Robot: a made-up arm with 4 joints. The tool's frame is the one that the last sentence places.
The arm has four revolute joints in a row. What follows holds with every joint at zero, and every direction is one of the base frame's.
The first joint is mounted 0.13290 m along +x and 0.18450 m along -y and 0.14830 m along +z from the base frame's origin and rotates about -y.
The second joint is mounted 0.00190 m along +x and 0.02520 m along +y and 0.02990 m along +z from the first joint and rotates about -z.
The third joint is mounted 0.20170 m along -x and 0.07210 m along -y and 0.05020 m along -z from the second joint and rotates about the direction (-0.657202, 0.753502, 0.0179).
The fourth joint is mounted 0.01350 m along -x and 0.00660 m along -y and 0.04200 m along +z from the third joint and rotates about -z.
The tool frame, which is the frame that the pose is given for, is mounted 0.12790 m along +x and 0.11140 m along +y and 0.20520 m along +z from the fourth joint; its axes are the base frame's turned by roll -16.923, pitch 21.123 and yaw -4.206 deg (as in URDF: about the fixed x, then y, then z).
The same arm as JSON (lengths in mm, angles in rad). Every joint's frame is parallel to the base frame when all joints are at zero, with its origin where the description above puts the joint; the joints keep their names.
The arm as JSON. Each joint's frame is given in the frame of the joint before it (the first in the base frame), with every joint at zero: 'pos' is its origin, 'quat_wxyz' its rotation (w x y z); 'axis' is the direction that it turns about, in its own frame. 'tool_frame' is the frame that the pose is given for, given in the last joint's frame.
{"length_unit": "mm", "angle_unit": "rad", "joints": [
  {"joint": "joint 1", "pos": [132.9, -184.5, 148.3], "quat_wxyz": [1.0, 0.0, 0.0, 0.0], "axis": "-y"},
  {"joint": "joint 2", "pos": [1.9, 25.2, 29.9], "quat_wxyz": [1.0, 0.0, 0.0, 0.0], "axis": "-z"},
  {"joint": "joint 3", "pos": [-201.7, -72.1, -50.2], "quat_wxyz": [1.0, 0.0, 0.0, 0.0], "axis": [-0.657202, 0.753502, 0.0179]},
  {"joint": "joint 4", "pos": [-13.5, -6.6, 42.0], "quat_wxyz": [1.0, 0.0, 0.0, 0.0], "axis": "-z"}
], "tool_frame": {"pos": [127.9, 111.4, 205.2], "quat_wxyz": [0.972693, -0.137902, 0.186482, -0.00873]}}

